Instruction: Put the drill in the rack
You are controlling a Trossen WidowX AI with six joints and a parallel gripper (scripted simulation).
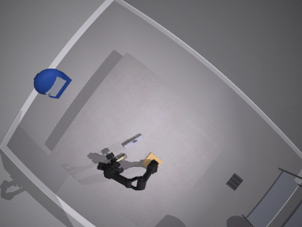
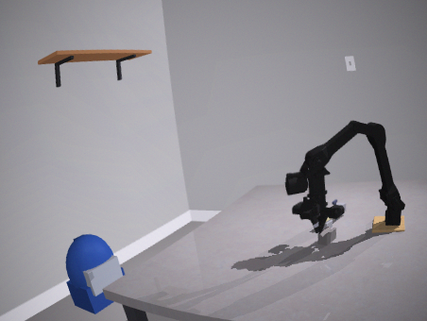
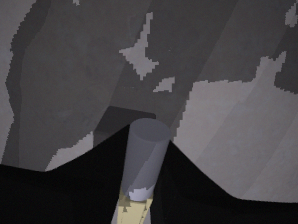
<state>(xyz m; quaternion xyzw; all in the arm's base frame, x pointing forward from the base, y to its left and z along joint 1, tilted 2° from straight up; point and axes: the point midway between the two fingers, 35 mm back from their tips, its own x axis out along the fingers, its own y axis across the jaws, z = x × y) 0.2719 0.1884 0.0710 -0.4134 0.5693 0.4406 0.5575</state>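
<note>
Now: the rack 40 mm to the right of my gripper tip, 30 mm below it and 20 mm behind it. From my gripper tip the other things lie so: blue key: 240 mm to the right; pale fixture: 220 mm to the right, 10 mm below, 10 mm ahead; drill: 40 mm to the right, 30 mm above, 10 mm behind.
</note>
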